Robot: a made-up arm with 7 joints. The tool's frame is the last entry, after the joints. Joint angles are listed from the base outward.
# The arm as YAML. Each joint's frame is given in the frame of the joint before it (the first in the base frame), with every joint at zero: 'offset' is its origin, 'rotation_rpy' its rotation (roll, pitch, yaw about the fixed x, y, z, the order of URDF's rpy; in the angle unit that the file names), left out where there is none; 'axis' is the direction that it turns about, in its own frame. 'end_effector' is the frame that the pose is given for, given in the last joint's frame.
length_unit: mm
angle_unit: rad
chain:
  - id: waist
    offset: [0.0, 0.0, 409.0]
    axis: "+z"
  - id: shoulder
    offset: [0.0, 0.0, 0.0]
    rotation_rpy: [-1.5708, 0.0, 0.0]
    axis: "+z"
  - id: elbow
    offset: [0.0, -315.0, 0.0]
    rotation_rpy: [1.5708, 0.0, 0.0]
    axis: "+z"
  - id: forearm
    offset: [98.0, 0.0, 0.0]
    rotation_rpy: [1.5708, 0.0, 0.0]
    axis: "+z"
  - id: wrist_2
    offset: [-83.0, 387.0, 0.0]
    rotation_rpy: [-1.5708, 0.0, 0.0]
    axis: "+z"
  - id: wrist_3
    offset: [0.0, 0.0, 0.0]
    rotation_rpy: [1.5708, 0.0, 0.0]
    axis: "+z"
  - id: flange
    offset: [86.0, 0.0, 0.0]
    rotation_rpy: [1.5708, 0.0, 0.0]
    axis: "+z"
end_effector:
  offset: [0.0, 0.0, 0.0]
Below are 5 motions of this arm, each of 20 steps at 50 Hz.
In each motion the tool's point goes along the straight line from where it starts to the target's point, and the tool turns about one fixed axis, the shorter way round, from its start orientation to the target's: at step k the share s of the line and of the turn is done. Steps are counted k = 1, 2, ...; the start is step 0. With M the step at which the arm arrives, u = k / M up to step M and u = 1 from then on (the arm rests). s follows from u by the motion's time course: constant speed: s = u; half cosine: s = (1 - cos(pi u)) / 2; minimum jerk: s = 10 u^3 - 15 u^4 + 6 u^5.
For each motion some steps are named. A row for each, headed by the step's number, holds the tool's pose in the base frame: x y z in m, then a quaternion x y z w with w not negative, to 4 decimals.
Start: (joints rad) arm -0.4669 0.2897 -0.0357 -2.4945 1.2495 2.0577 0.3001
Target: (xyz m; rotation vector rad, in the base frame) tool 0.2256 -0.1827 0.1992 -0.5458 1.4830 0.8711
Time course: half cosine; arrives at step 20
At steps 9, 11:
9: 0.3051 -0.2181 0.2477 -0.4128 0.6909 0.3079 0.5074
11: 0.2836 -0.2085 0.2346 -0.3670 0.6818 0.3288 0.5407

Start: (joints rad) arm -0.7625 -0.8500 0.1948 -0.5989 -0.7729 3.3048 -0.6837
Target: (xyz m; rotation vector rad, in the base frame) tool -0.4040 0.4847 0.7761 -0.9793 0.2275 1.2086
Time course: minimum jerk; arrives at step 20
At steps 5, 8, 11, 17, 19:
5: -0.2514 0.3679 0.9811 -0.2389 0.0521 0.5020 0.8296
8: -0.2878 0.3958 0.9322 -0.2888 0.0645 0.5149 0.8046
11: -0.3347 0.4317 0.8692 -0.3517 0.0801 0.5289 0.7682
17: -0.3995 0.4812 0.7822 -0.4351 0.1010 0.5432 0.7110
19: -0.4038 0.4845 0.7764 -0.4405 0.1023 0.5439 0.7068

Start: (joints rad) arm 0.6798 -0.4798 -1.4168 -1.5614 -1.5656 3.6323 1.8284
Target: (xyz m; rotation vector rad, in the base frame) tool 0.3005 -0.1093 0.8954 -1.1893 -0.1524 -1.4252
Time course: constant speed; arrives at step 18
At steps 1, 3, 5, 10, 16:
1: 0.2271 -0.3543 0.8349 -0.5339 0.2584 -0.7877 0.1666
3: 0.2357 -0.3255 0.8420 -0.5406 0.2226 -0.7800 0.2230
5: 0.2444 -0.2967 0.8491 -0.5449 0.1859 -0.7688 0.2784
10: 0.2660 -0.2246 0.8669 -0.5447 0.0908 -0.7255 0.4108
16: 0.2919 -0.1381 0.8883 -0.5241 -0.0265 -0.6464 0.5539

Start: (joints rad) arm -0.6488 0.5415 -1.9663 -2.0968 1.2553 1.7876 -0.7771
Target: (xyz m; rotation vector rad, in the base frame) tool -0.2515 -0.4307 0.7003 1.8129 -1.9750 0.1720
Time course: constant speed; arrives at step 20
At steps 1, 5, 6, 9, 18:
1: -0.3873 -0.3343 0.6616 0.4287 -0.8367 0.3341 0.0676
5: -0.3587 -0.3546 0.6698 0.4843 -0.8225 0.2801 0.1028
6: -0.3516 -0.3596 0.6718 0.4976 -0.8180 0.2662 0.1114
9: -0.3301 -0.3749 0.6779 0.5362 -0.8022 0.2240 0.1371
18: -0.2658 -0.4205 0.6962 0.6380 -0.7350 0.0923 0.2103

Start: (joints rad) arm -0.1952 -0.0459 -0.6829 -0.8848 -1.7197 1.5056 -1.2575
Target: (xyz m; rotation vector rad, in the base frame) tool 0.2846 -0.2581 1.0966 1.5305 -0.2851 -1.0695
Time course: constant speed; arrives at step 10
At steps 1, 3, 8, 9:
1: 0.2329 -0.3080 1.1016 0.6707 -0.1650 -0.5013 0.5212
3: 0.2444 -0.2969 1.1005 0.6680 -0.1556 -0.4922 0.5361
8: 0.2731 -0.2692 1.0977 0.6601 -0.1319 -0.4685 0.5722
9: 0.2789 -0.2636 1.0972 0.6583 -0.1271 -0.4636 0.5792

